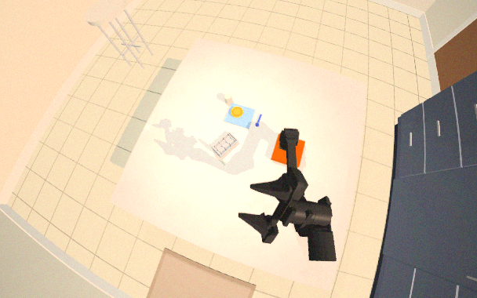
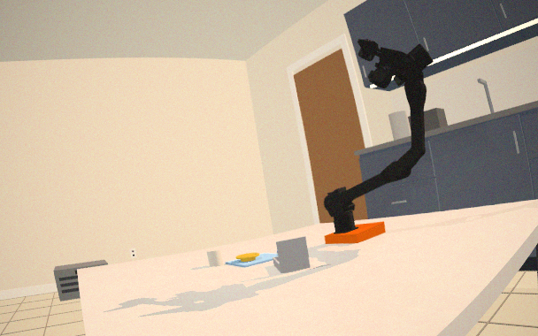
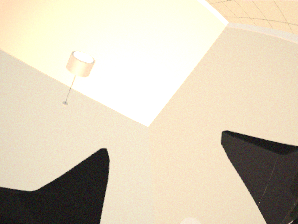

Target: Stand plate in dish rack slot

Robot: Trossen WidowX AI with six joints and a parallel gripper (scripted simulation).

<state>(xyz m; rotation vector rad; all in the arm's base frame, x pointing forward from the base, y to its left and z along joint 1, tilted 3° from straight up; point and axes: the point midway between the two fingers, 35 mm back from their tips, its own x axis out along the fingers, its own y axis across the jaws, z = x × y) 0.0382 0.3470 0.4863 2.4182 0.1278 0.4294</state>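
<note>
Now: the yellow plate 51 cm below my gripper tip, 43 cm to the right of it and 23 cm ahead of it. Round my gripper tip: blue spoon (52 cm below, 43 cm to the right, 10 cm ahead); then dish rack (50 cm below, 22 cm to the right, 21 cm ahead); then light-blue board (53 cm below, 42 cm to the right, 21 cm ahead).
</note>
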